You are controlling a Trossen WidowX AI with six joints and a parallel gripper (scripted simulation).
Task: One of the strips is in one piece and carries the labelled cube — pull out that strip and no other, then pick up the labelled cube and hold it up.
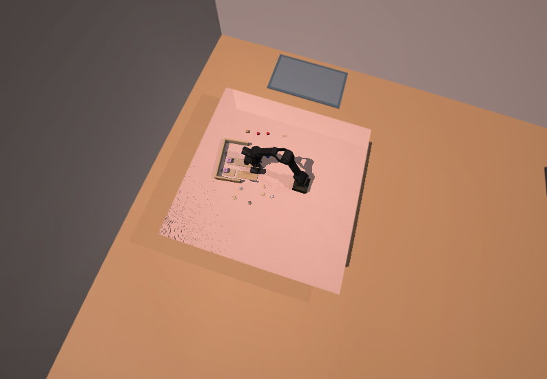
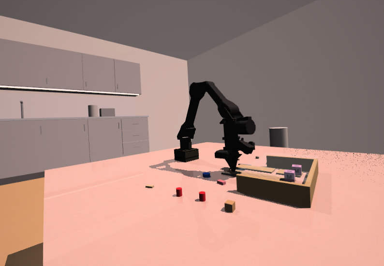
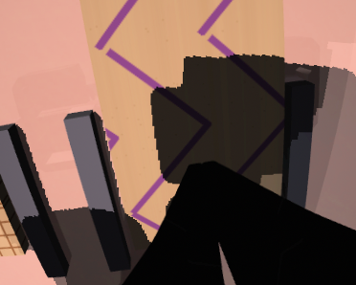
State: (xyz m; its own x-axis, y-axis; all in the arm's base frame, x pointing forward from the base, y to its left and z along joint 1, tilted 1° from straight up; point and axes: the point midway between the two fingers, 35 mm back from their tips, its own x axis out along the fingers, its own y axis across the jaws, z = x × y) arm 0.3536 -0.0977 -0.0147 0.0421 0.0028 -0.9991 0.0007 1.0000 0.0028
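Now: the blue disc 80 mm behind my gripper tip and 90 mm to the right of it. Round my gripper tip: tan cube: 120 mm ahead, 270 mm to the right; then pink block: 20 mm ahead, 130 mm to the right.
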